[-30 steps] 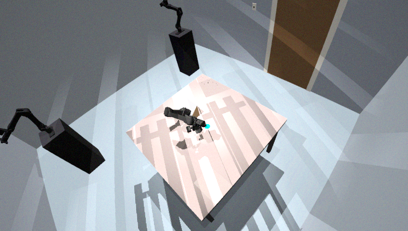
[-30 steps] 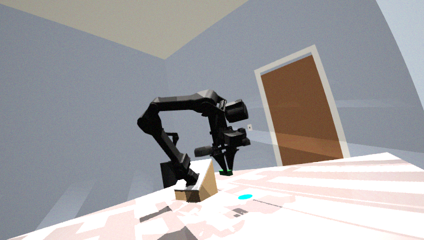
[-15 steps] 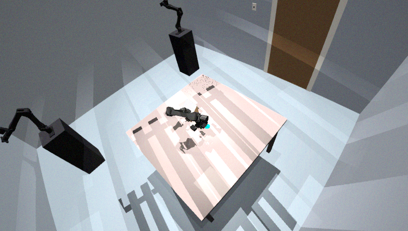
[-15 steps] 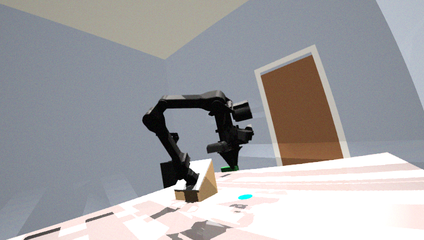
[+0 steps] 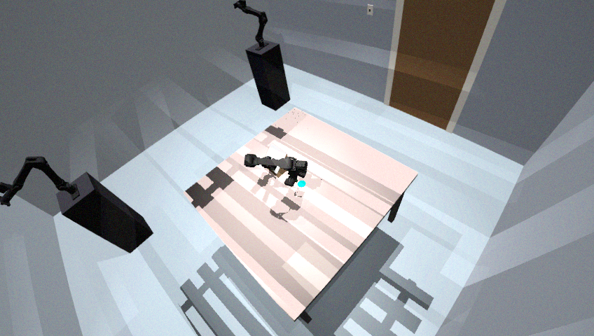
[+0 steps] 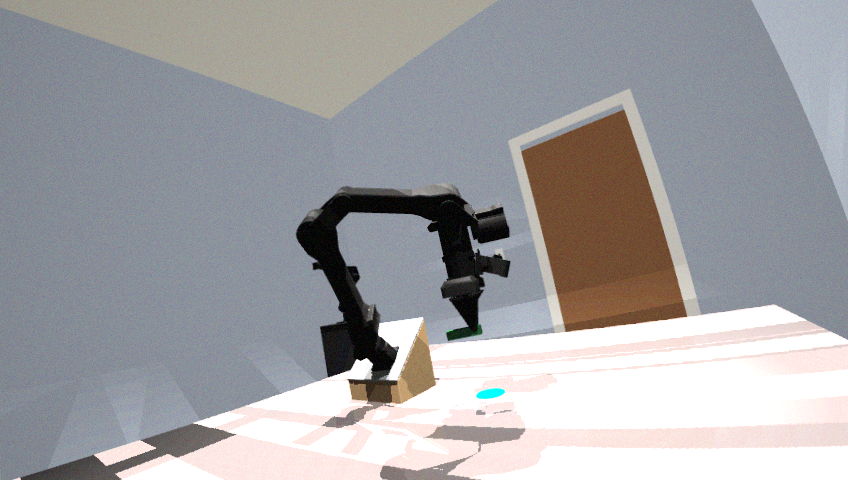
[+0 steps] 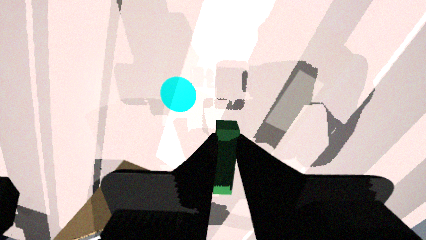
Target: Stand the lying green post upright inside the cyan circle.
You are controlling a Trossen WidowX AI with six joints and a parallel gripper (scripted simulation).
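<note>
Right now my gripper tip is 20 mm past the green post and 10 mm to the left of it. The rest, counted from my gripper tip: cyan circle 140 mm below, 70 mm to the left, 30 mm behind.
</note>
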